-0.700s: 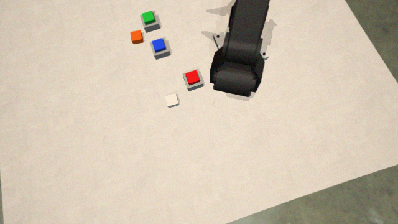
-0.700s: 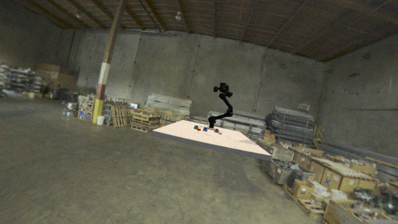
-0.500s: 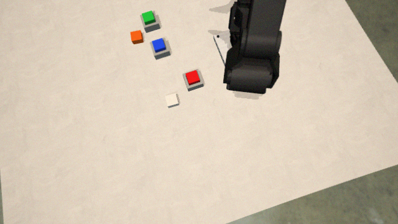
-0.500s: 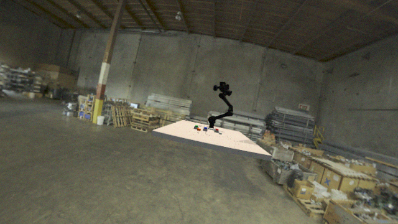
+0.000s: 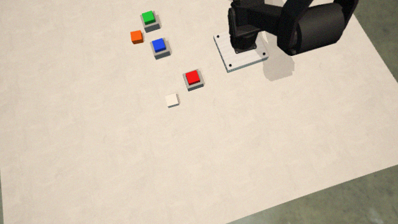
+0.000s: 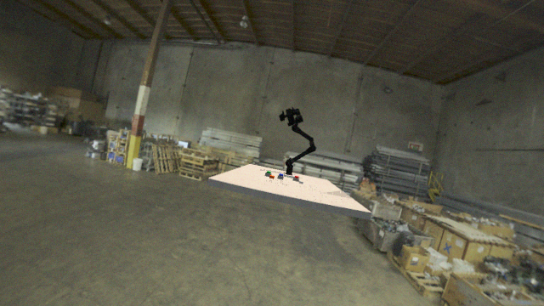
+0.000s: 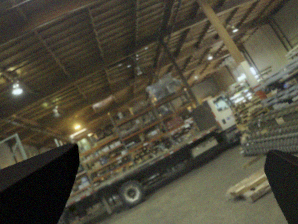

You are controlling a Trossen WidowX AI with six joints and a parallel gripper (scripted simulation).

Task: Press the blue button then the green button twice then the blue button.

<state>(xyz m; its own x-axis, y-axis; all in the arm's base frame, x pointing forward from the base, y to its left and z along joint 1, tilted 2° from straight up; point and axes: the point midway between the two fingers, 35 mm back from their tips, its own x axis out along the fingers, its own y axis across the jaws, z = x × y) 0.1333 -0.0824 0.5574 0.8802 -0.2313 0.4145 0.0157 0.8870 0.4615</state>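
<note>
The blue button lies 8 cm ahead of my gripper tip, 6 cm to the left of it and 55 cm below it. From my gripper tip the other things lie so: orange block (14 cm ahead, 57 cm below); then red button (19 cm to the left, 55 cm below); then white block (8 cm ahead, 23 cm to the left, 57 cm below).
</note>
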